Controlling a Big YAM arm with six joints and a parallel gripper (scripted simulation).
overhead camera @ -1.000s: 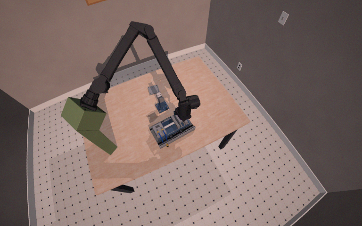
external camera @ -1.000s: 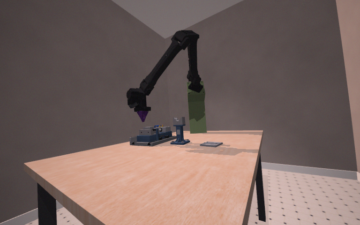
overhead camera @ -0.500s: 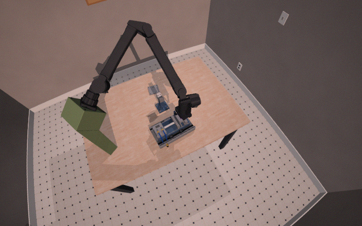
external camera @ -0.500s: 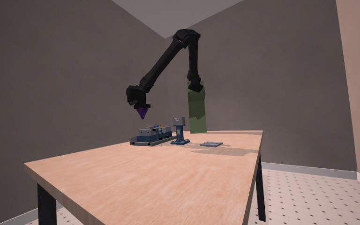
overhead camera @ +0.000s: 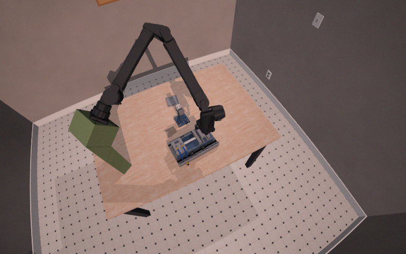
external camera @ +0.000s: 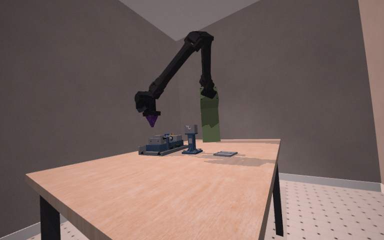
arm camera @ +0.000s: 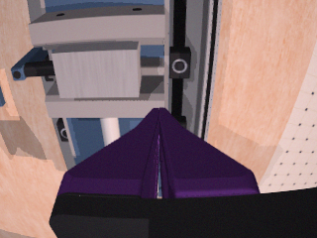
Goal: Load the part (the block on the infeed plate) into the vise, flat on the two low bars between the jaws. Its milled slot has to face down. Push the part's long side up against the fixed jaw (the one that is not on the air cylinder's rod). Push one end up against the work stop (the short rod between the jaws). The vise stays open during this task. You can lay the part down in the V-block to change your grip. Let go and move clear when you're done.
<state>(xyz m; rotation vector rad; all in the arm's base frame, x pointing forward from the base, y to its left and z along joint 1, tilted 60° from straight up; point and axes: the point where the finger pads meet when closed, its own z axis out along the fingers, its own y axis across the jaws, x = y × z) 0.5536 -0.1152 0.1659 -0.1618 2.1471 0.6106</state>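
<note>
My hand is 2 cm past the part, 4 cm to the right of it and 8 cm above it. The rest, counted from my hand: fixed jaw 5 cm to the left, 9 cm below; then work stop rod 5 cm behind, 8 cm to the left, 8 cm below; then moving jaw 6 cm behind, 2 cm to the left, 9 cm below.
</note>
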